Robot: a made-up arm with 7 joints. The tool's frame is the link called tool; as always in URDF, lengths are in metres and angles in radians.
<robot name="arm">
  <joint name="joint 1" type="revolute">
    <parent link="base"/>
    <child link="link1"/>
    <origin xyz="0 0 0.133" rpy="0 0 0"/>
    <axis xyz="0 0 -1"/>
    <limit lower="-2.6" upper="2.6" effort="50" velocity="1.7"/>
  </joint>
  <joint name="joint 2" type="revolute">
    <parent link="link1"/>
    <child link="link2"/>
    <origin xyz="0.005 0.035 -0.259" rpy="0 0 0"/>
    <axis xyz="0 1 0"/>
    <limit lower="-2.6" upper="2.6" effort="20" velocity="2.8"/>
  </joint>
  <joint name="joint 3" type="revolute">
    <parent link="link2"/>
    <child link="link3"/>
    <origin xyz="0.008 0.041 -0.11" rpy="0 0 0"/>
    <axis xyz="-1 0 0"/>
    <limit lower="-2.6" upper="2.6" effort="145" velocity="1.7"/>
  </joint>
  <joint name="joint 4" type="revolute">
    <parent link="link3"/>
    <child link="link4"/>
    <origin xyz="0.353 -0.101 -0.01" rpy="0 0 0"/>
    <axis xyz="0 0 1"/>
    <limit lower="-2.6" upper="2.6" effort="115" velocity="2.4"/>
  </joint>
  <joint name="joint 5" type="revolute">
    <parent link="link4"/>
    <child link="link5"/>
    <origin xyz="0.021 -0.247 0.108" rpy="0 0 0"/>
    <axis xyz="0 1 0"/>
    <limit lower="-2.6" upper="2.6" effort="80" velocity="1.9"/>
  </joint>
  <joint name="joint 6" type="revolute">
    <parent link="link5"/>
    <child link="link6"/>
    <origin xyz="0.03 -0.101 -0.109" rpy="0 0 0"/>
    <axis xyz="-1 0 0"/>
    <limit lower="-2.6" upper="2.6" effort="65" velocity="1.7"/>
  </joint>
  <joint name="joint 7" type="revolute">
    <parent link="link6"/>
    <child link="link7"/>
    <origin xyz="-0.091 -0.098 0.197" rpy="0 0 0"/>
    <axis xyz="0 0 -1"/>
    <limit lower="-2.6" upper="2.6" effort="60" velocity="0.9"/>
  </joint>
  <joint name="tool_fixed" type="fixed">
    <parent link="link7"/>
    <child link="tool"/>
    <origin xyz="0.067 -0.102 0.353" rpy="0 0 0"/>
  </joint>
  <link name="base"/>
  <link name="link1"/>
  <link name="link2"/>
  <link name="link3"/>
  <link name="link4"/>
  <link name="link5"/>
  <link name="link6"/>
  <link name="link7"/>
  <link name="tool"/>
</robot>
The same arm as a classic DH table. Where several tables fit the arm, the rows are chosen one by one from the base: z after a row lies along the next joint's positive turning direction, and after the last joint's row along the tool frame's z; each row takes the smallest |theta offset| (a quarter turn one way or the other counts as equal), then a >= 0, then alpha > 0; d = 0 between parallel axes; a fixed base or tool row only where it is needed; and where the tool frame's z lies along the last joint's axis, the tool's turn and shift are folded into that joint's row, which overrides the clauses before.
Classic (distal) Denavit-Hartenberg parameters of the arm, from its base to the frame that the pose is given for. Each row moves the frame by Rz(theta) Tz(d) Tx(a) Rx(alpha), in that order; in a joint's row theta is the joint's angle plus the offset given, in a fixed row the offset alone. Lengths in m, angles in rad.
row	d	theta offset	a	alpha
base (fixed)	0.0000	0.0000	0.0000	3.1416
joint 1	0.1260	0.0000	0.0050	1.5708
joint 2	0.0760	1.5708	0.1100	-1.5708
joint 3	-0.3610	1.5708	0.1010	-1.5708
joint 4	0.0980	1.5708	0.0210	-1.5708
joint 5	-0.3480	1.5708	0.1090	-1.5708
joint 6	0.0610	1.5708	0.0980	1.5708
joint 7	0.0000	-0.5812	0.1220	3.1416
tool (fixed)	0.5500	0.9896	0.0000	0.0000
Joint limits (rad, base to tool): -2.6000..2.6000 -2.6000..2.6000 -2.6000..2.6000 -2.6000..2.6000 -2.6000..2.6000 -2.6000..2.6000 -2.6000..2.6000

